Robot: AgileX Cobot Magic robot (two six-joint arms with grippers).
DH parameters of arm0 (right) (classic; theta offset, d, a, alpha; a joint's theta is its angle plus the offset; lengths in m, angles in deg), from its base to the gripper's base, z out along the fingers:
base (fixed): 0 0 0 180
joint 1: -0.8 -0.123 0 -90
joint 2: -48.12 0 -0.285 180
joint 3: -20.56 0 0.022 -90
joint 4: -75 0.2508 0 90
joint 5: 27.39 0 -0.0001 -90
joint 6: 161.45 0.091 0 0
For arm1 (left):
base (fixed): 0 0 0 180
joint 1: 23.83 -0.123 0 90
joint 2: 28.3 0 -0.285 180
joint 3: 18.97 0 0.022 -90
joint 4: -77.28 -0.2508 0 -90
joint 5: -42.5 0 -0.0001 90
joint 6: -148.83 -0.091 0 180
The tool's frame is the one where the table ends.
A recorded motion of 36 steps. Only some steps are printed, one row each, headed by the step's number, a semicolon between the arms.
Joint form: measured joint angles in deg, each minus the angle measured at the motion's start. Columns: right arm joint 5, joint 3, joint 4, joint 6, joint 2, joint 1; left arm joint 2, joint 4, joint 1, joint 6, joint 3, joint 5.
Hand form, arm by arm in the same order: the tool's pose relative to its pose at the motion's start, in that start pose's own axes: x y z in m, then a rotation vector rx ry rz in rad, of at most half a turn. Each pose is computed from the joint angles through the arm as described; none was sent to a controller.
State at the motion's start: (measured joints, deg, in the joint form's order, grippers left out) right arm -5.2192 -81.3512 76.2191 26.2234 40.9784 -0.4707; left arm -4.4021 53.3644 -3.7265 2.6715 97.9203 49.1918
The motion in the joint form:
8: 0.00 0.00 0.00 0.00 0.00 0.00; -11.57 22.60 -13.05 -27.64 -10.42 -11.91
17: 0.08 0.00 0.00 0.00 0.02 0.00; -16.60 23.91 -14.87 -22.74 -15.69 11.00
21: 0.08 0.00 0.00 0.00 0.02 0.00; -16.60 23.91 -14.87 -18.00 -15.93 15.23
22: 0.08 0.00 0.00 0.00 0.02 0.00; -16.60 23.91 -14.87 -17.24 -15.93 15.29
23: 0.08 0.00 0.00 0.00 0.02 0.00; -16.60 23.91 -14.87 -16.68 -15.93 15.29
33: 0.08 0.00 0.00 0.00 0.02 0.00; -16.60 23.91 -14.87 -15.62 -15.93 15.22
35: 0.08 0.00 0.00 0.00 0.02 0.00; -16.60 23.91 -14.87 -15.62 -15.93 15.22
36: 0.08 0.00 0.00 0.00 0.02 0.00; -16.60 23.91 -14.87 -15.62 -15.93 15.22
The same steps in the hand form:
8: 0.0000 0.0000 0.0000 0.0000 0.0000 0.0000; 0.0288 0.0152 -0.0190 -0.1490 -0.2386 0.0973
17: 0.0001 0.0000 0.0000 0.0001 0.0010 0.0000; 0.0901 0.0268 -0.0214 -0.2405 0.1440 -0.0516
21: 0.0001 0.0000 0.0000 0.0001 0.0010 0.0000; 0.0980 0.0278 -0.0227 -0.2628 0.2101 -0.1417
22: 0.0001 0.0000 0.0000 0.0001 0.0010 0.0000; 0.0980 0.0278 -0.0228 -0.2644 0.2094 -0.1550
23: 0.0001 0.0000 0.0000 0.0001 0.0010 0.0000; 0.0980 0.0278 -0.0228 -0.2655 0.2081 -0.1646
33: 0.0001 0.0000 0.0000 0.0001 0.0010 0.0000; 0.0979 0.0278 -0.0227 -0.2672 0.2045 -0.1828
35: 0.0001 0.0000 0.0000 0.0001 0.0010 0.0000; 0.0979 0.0278 -0.0227 -0.2672 0.2045 -0.1828
36: 0.0001 0.0000 0.0000 0.0001 0.0010 0.0000; 0.0979 0.0278 -0.0227 -0.2672 0.2045 -0.1828

